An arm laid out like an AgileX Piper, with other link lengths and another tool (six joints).
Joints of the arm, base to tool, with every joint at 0 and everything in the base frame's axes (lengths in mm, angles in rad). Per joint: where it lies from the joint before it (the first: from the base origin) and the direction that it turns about. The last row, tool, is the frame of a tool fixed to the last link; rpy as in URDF.
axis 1: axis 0 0 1 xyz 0 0 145.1
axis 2: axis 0 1 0 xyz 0 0 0
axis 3: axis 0 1 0 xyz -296.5 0 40.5
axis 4: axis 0.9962 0 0.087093 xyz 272.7 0 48.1
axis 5: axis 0 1 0 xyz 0 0 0
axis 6: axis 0.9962 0 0.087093 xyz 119.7 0 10.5
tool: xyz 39.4 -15 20.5 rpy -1.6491 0.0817 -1.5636
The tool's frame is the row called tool.
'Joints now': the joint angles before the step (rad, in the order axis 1, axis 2, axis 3, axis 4, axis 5, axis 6). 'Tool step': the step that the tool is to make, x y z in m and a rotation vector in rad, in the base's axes. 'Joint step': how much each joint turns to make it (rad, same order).
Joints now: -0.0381 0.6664 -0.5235 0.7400 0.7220 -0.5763
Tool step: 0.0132 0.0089 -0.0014 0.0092 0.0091 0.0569
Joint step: 0.0157 0.0766 -0.0188 0.0783 -0.0051 -0.0969
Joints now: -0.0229 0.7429 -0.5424 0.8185 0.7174 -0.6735
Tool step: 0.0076 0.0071 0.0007 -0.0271 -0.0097 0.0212
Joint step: 0.0704 0.0361 -0.0157 -0.0393 -0.0581 0.0237
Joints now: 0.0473 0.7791 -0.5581 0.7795 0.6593 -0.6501
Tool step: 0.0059 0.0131 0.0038 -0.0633 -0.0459 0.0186
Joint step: 0.1542 0.0233 -0.0141 -0.1681 -0.1284 0.1431
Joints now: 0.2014 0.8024 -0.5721 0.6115 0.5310 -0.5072
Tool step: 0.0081 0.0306 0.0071 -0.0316 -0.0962 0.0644
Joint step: 0.2034 0.0550 -0.0075 -0.1667 -0.1865 0.1446
